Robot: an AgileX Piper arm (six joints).
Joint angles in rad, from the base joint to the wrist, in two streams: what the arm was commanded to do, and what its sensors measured. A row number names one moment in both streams.
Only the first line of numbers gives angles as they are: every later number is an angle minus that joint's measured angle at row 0.
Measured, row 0:
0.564 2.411 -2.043 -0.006 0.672 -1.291
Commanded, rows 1 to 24:
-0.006 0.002 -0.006 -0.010 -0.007 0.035
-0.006 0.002 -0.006 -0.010 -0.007 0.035
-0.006 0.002 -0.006 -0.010 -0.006 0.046
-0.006 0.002 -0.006 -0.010 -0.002 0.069
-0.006 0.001 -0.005 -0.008 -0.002 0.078
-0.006 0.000 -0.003 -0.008 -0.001 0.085
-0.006 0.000 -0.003 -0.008 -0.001 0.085
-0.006 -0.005 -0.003 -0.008 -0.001 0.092
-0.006 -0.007 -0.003 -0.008 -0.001 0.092
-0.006 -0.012 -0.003 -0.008 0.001 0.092
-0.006 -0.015 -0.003 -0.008 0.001 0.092
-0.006 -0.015 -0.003 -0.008 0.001 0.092
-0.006 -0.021 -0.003 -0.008 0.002 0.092
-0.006 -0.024 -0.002 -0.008 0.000 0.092
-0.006 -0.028 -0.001 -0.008 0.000 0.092
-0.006 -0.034 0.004 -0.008 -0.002 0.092
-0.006 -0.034 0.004 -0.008 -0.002 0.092
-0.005 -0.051 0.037 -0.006 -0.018 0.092
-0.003 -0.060 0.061 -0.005 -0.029 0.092
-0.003 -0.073 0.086 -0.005 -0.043 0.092
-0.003 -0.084 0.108 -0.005 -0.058 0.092
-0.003 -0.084 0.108 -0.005 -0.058 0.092
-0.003 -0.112 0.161 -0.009 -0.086 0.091
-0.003 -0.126 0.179 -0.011 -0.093 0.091
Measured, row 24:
-0.002 -0.084 0.123 -0.007 -0.060 0.085
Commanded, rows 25 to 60:
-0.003 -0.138 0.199 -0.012 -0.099 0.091
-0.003 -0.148 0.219 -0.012 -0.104 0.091
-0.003 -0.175 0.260 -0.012 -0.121 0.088
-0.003 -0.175 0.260 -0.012 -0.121 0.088
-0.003 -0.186 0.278 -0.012 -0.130 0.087
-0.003 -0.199 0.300 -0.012 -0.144 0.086
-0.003 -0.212 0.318 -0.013 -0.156 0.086
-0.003 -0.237 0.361 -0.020 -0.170 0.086
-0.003 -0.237 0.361 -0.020 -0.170 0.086
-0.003 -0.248 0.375 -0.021 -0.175 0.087
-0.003 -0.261 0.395 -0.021 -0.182 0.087
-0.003 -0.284 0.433 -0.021 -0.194 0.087
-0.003 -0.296 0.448 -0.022 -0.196 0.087
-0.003 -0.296 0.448 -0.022 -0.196 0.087
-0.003 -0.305 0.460 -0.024 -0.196 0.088
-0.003 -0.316 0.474 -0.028 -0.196 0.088
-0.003 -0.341 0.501 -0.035 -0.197 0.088
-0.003 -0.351 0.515 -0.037 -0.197 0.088
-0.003 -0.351 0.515 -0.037 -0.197 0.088
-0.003 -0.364 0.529 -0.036 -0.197 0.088
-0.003 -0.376 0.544 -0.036 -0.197 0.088
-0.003 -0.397 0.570 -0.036 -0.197 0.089
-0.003 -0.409 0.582 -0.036 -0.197 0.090
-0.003 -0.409 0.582 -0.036 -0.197 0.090
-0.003 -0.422 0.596 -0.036 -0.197 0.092
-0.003 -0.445 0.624 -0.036 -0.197 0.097
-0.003 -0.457 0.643 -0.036 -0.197 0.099
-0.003 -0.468 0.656 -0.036 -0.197 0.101
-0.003 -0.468 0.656 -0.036 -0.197 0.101
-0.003 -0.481 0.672 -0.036 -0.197 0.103
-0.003 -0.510 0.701 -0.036 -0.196 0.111
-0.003 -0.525 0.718 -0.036 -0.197 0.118
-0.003 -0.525 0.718 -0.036 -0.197 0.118
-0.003 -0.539 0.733 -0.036 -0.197 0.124
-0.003 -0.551 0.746 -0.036 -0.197 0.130
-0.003 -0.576 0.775 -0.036 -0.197 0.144
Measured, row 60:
-0.002 -0.537 0.743 -0.037 -0.199 0.116
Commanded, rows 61 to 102:
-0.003 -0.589 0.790 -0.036 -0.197 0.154
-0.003 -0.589 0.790 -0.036 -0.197 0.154
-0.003 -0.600 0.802 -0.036 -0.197 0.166
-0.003 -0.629 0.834 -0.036 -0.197 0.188
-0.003 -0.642 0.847 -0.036 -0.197 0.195
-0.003 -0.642 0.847 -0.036 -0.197 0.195
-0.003 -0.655 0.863 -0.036 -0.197 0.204
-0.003 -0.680 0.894 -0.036 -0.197 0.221
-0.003 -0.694 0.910 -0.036 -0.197 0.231
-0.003 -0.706 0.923 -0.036 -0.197 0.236
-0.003 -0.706 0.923 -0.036 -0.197 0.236
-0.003 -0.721 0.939 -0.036 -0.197 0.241
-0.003 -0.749 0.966 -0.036 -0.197 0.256
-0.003 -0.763 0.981 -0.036 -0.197 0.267
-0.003 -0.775 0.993 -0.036 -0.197 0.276
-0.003 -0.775 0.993 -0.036 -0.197 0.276
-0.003 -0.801 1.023 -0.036 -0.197 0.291
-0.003 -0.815 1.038 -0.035 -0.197 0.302
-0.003 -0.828 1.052 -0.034 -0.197 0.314
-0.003 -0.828 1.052 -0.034 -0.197 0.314
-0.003 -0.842 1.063 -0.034 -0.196 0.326
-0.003 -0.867 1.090 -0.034 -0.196 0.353
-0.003 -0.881 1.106 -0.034 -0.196 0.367
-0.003 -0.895 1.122 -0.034 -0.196 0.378
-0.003 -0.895 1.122 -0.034 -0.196 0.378
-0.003 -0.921 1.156 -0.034 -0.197 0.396
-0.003 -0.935 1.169 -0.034 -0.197 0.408
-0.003 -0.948 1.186 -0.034 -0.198 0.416
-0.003 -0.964 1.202 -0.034 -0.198 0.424
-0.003 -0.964 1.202 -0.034 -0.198 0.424
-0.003 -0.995 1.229 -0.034 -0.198 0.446
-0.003 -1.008 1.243 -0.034 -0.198 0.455
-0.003 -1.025 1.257 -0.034 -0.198 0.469
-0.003 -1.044 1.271 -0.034 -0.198 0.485
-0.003 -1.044 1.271 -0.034 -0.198 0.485
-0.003 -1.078 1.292 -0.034 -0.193 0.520
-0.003 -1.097 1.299 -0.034 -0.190 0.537
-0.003 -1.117 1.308 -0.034 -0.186 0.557
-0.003 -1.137 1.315 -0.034 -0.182 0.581
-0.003 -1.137 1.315 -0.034 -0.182 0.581
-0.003 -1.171 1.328 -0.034 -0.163 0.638
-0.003 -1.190 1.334 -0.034 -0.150 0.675
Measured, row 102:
-0.002 -1.143 1.318 -0.037 -0.182 0.585
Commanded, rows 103 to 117:
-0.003 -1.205 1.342 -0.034 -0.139 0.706
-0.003 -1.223 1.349 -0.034 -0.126 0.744
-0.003 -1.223 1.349 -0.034 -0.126 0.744
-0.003 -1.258 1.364 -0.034 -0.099 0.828
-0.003 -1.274 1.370 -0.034 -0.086 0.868
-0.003 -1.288 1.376 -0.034 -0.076 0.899
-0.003 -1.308 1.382 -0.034 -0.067 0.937
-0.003 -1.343 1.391 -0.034 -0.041 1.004
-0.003 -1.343 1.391 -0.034 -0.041 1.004
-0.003 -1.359 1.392 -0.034 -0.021 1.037
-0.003 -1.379 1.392 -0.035 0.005 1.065
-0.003 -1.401 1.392 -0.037 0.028 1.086
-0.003 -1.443 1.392 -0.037 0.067 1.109
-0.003 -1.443 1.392 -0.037 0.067 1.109
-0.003 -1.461 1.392 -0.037 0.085 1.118
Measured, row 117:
-0.002 -1.411 1.388 -0.037 0.027 1.069
